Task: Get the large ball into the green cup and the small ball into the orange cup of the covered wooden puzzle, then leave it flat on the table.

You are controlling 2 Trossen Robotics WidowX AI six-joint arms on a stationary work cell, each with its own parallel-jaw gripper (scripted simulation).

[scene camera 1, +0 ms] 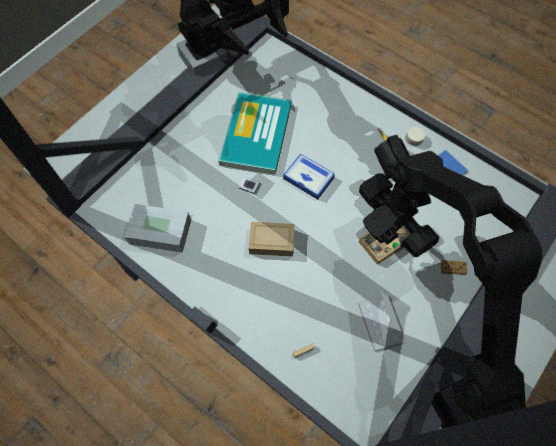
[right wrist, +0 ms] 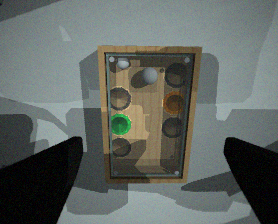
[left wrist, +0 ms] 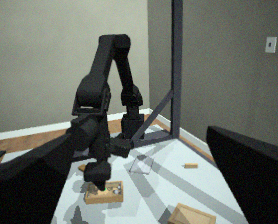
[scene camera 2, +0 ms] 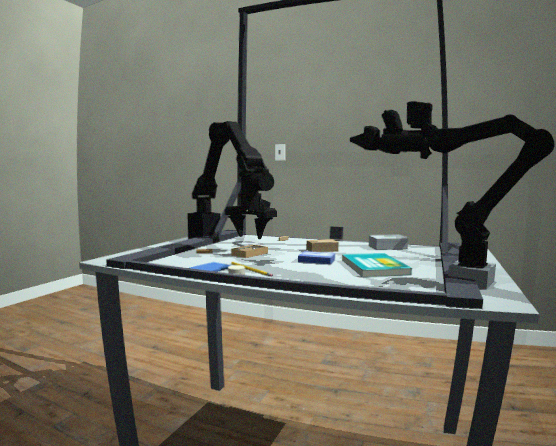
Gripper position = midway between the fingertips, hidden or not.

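Note:
Scene camera 1: my left gripper (scene camera 1: 267, 43), my right gripper (scene camera 1: 390, 230), a covered wooden puzzle (scene camera 1: 378, 252). Right wrist view: the covered wooden puzzle (right wrist: 148, 96), my right gripper (right wrist: 153, 144). Left wrist view: my left gripper (left wrist: 141, 137), my right gripper (left wrist: 103, 180). Scene camera 2: my left gripper (scene camera 2: 357, 141), my right gripper (scene camera 2: 250, 237).

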